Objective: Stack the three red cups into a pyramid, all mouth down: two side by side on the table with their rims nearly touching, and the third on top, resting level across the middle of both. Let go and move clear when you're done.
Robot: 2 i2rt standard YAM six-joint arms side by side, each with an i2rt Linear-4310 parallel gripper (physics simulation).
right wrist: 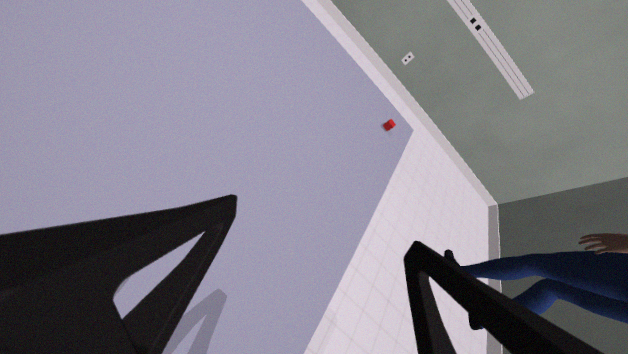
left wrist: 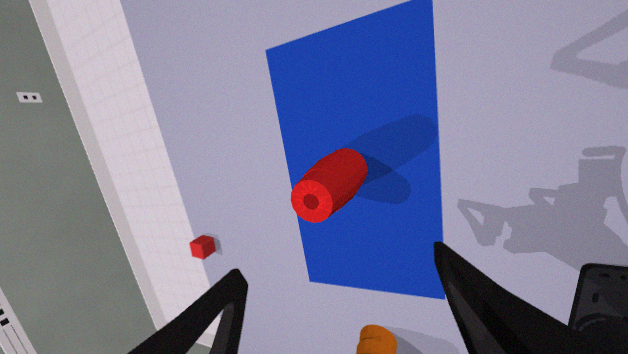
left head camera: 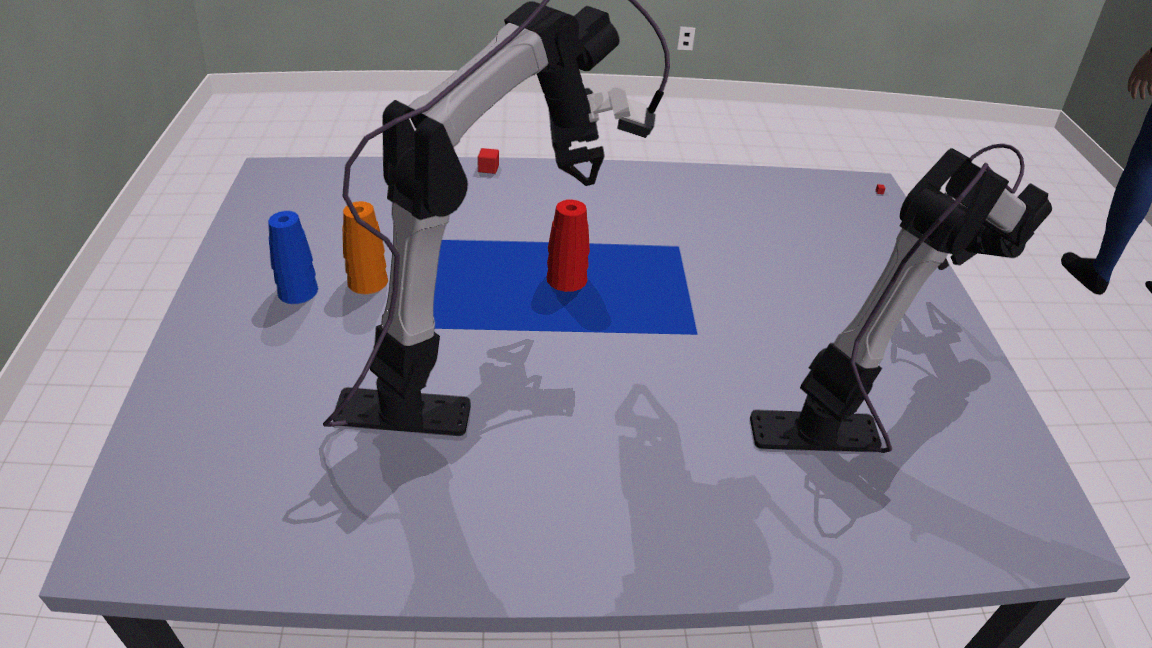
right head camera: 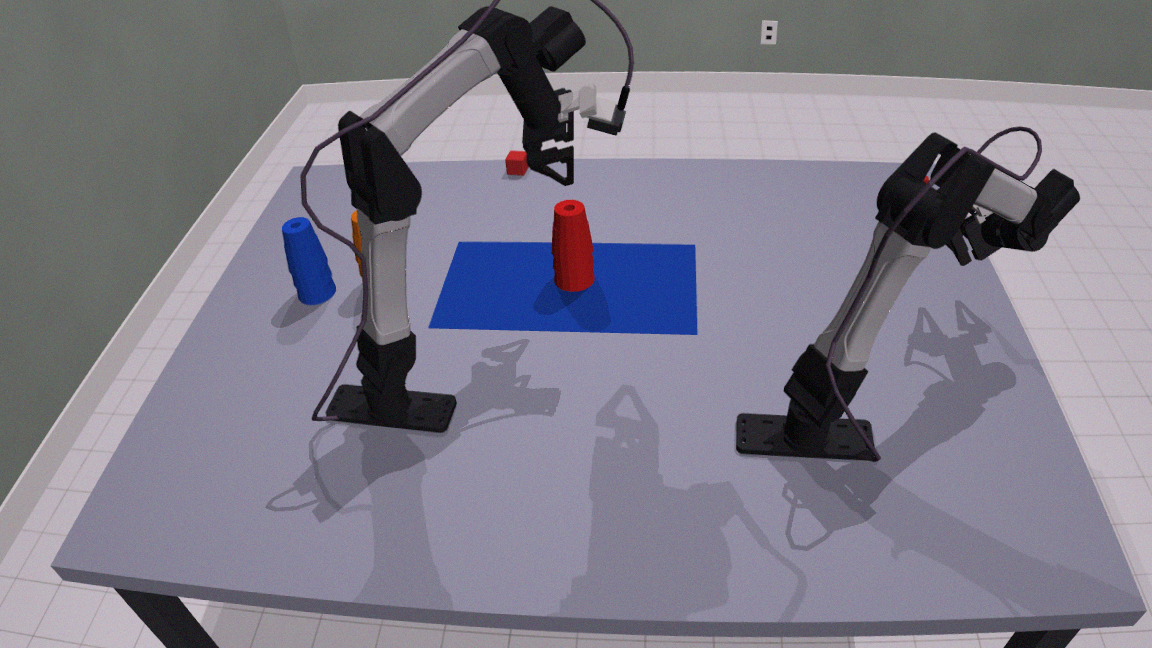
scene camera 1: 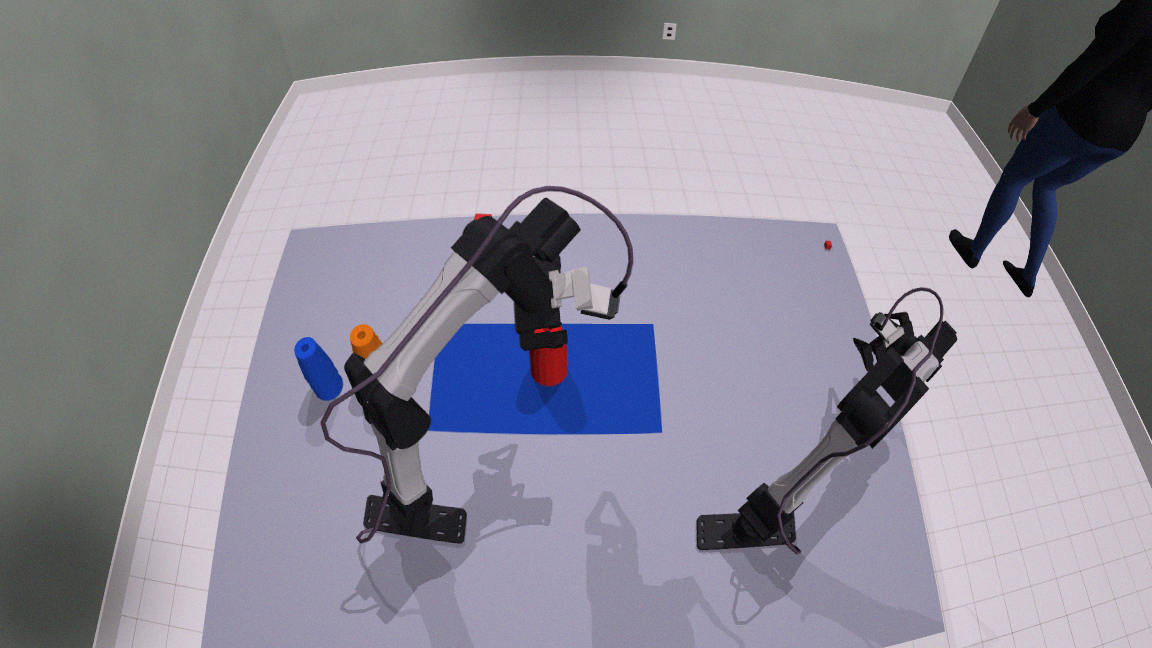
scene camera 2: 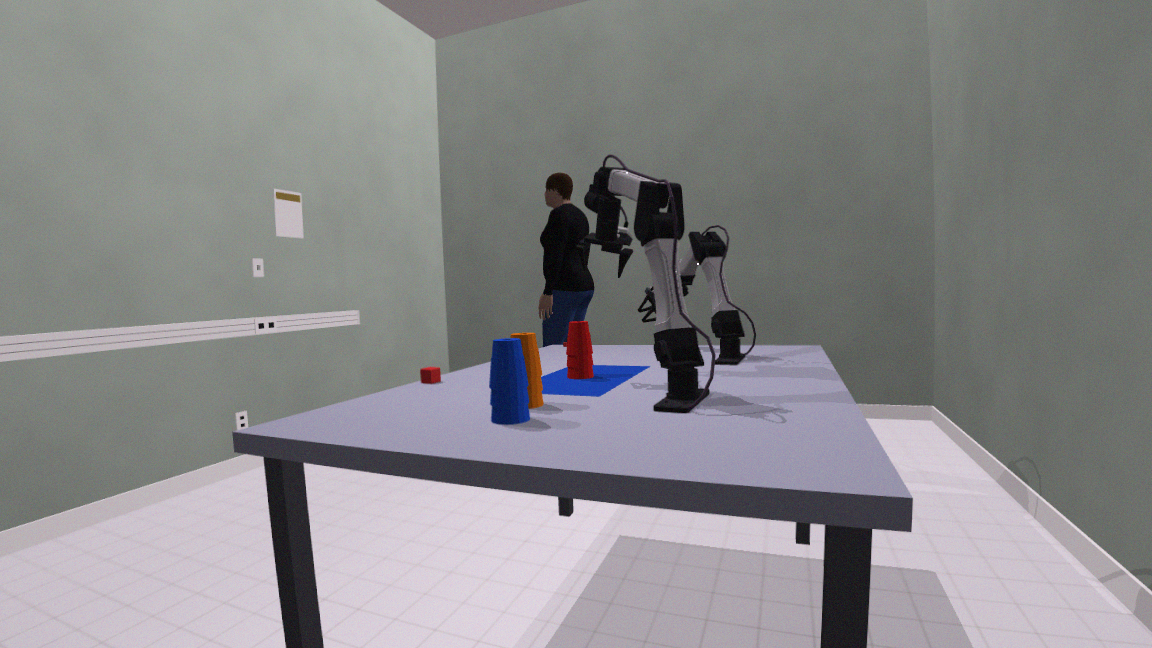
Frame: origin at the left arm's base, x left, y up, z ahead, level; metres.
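Seen in the pictures: left gripper, fingertip midpoint: (left wrist: 330, 265) (left head camera: 586, 162) (right head camera: 569, 162) (scene camera 1: 555, 317) (scene camera 2: 601, 274); right gripper, fingertip midpoint: (right wrist: 324, 228) (right head camera: 965, 225) (scene camera 1: 869, 328) (scene camera 2: 640, 316); left arm's base, origin of the base link: (left wrist: 601, 328) (left head camera: 402, 413) (right head camera: 391, 409) (scene camera 1: 414, 520) (scene camera 2: 683, 401); right arm's base, origin of the base link: (left head camera: 815, 433) (right head camera: 804, 438) (scene camera 1: 746, 530) (scene camera 2: 730, 360).
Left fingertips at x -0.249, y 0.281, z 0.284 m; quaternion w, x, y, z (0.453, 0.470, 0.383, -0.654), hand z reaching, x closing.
Observation:
Offsets run from my left fingertips to a thing's middle. Level surfaces: height alone.
The red cups @[dx +0.017, dy -0.173, dz +0.063 m] (left head camera: 568, 249) (right head camera: 572, 249) (scene camera 1: 548, 366) (scene camera 2: 579, 350) (left wrist: 345, 175) stand mouth down, nested in one upright stack on the blue mat @[dy -0.280 m] (left head camera: 648, 298) (right head camera: 652, 298) (left wrist: 345, 85). My left gripper (left head camera: 589, 177) (right head camera: 568, 178) (left wrist: 330, 265) is open and empty, pointing down above the stack and apart from it. In scene camera 1 the left wrist hides the top of the stack. My right gripper (right wrist: 324, 228) is open and empty, raised near the right side of the table, far from the cups.
A blue cup stack @[dx +0.495, dy -0.173, dz -0.013 m] (left head camera: 291, 257) (scene camera 1: 319, 370) (scene camera 2: 509, 382) and an orange cup stack @[dx +0.374, dy -0.173, dz +0.027 m] (left head camera: 364, 249) (scene camera 1: 364, 342) stand left of the mat. A red cube @[dx +0.209, dy -0.261, dz +0.436 m] (left head camera: 488, 160) (left wrist: 202, 247) lies at the far edge, and a smaller one @[dx -0.674, dy -0.273, dz +0.474 m] (left head camera: 880, 189) (right wrist: 389, 125) near the far right corner.

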